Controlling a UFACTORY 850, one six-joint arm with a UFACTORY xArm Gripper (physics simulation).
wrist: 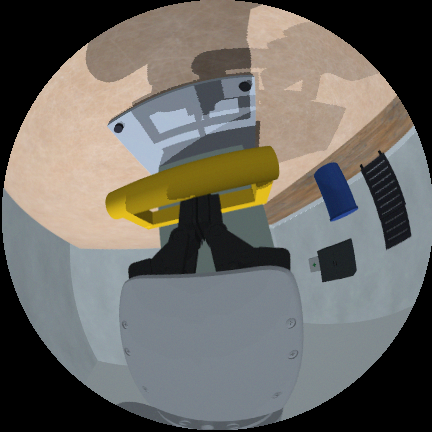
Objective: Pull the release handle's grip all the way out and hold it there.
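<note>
The release handle's yellow grip (pixel 200 175) lies across the middle of the wrist view, a thick bar with a yellow bracket behind it. It stands over a grey-green housing (pixel 245 225) that is fixed to a light metal base plate (pixel 135 140) with two dark holes. My gripper (pixel 200 192) is shut and empty. Its fingertips are at the near side of the grip's bar, over the bracket's opening. They overlap the bracket's near edge in this view; whether they touch the bar I cannot tell. The fingers hide part of the bracket and housing.
At the right are a blue cylinder (pixel 336 192), a black ribbed strip (pixel 387 200) and a dark box (pixel 338 261) with a small light tab. The wooden edge (pixel 345 145) of the tan table top (pixel 65 175) runs diagonally at the right. Shadows fall across the table top.
</note>
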